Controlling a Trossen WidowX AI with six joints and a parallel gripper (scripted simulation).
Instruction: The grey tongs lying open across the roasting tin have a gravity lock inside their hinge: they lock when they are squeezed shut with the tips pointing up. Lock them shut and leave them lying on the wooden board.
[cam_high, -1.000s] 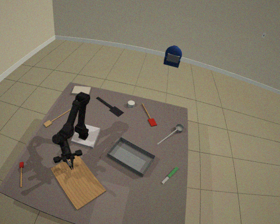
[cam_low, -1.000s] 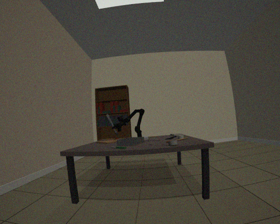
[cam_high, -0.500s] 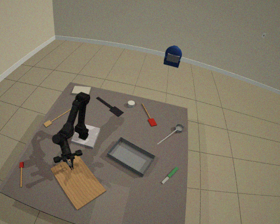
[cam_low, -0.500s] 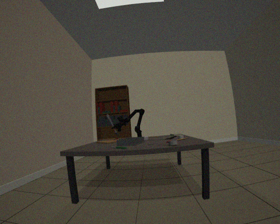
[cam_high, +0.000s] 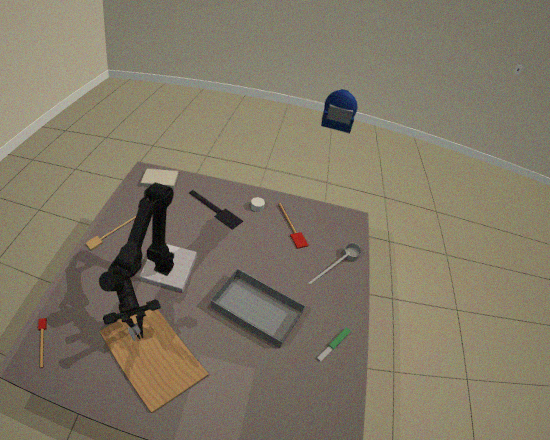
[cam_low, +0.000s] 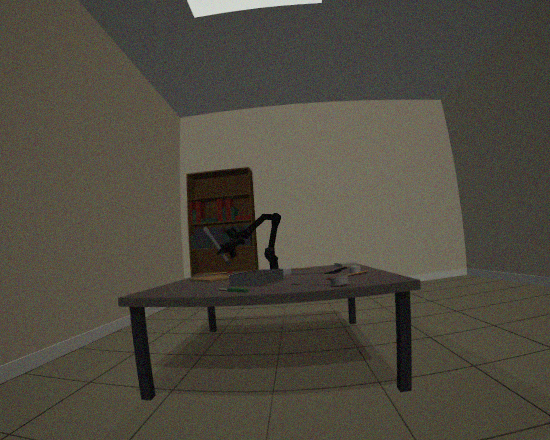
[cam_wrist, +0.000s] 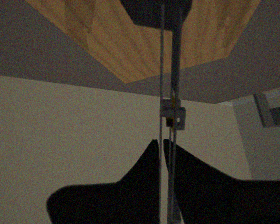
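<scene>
Now: gripper tip 20 mm to the right of the wooden board and 160 mm above it. The rest, counted from my gripper tip: roasting tin: 280 mm ahead, 340 mm to the left, 140 mm below; then red spatula: 300 mm ahead, 820 mm to the left, 160 mm below; then black spatula: 70 mm behind, 780 mm to the left, 160 mm below.
</scene>
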